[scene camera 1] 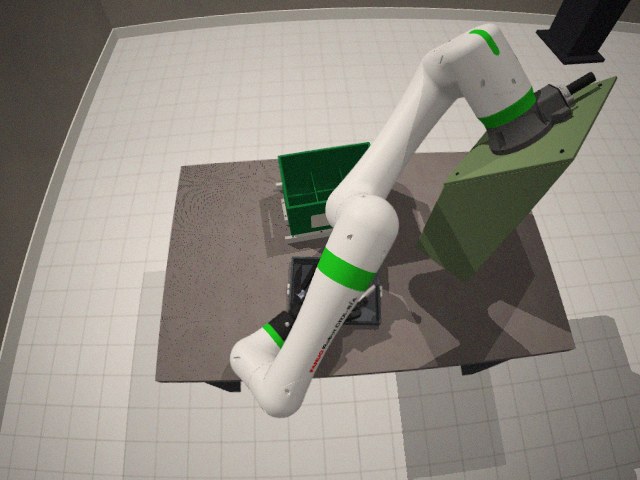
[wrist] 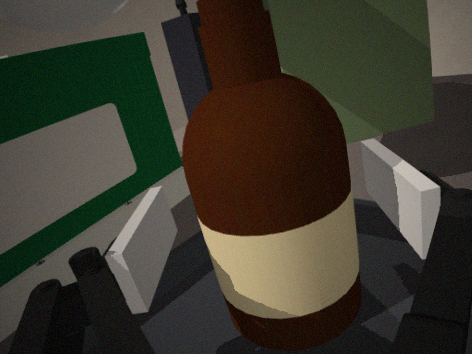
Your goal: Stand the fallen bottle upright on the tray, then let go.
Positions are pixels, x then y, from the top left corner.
Labels:
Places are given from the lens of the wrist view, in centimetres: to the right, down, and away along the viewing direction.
brown bottle (wrist: 264, 153): 1, -1, 12

